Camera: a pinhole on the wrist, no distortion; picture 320 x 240 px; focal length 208.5 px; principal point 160.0 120.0 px. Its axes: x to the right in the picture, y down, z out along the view. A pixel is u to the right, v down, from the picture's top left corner.
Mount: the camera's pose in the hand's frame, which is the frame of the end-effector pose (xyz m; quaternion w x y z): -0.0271 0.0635 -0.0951 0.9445 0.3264 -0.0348 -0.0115
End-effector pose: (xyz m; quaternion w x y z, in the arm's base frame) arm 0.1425 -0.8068 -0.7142 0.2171 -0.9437 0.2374 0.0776
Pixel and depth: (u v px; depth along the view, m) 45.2 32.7 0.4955
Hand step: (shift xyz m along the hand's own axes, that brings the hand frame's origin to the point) -0.3353 -0.3927 0.1496
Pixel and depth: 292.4 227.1 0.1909
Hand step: 0.0797 0.0177 0.1223
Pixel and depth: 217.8 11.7 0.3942
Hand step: 0.0532 -0.3452 0.0941
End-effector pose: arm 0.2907 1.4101 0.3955 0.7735 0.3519 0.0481 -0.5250
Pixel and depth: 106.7 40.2 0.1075
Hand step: -0.0623 -0.0338 -0.0378
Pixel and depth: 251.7 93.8 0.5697
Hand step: 0.1811 -0.3548 0.3222
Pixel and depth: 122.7 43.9 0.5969
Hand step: -0.1771 -0.4707 0.2324
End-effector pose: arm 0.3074 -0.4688 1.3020 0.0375 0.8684 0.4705 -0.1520
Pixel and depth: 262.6 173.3 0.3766
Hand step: 0.1300 -0.1009 0.2706
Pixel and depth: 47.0 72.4 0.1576
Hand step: -0.1238 -0.0581 0.0013
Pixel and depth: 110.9 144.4 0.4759
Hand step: -0.1738 -0.1808 0.3061
